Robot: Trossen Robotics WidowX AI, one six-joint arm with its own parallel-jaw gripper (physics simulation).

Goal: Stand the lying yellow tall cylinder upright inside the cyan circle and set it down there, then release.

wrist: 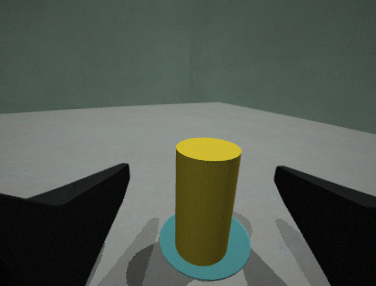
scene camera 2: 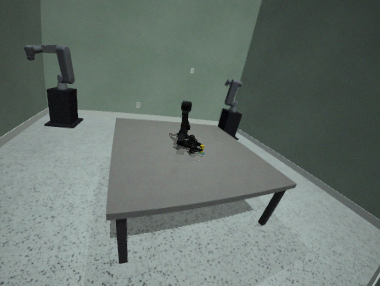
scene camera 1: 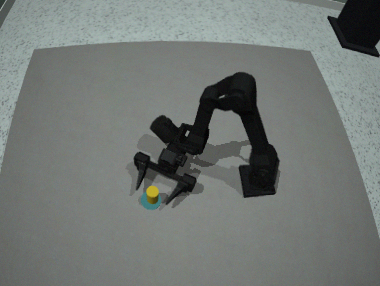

gripper: open, holds nothing
a yellow cylinder (wrist: 207,169): on the table
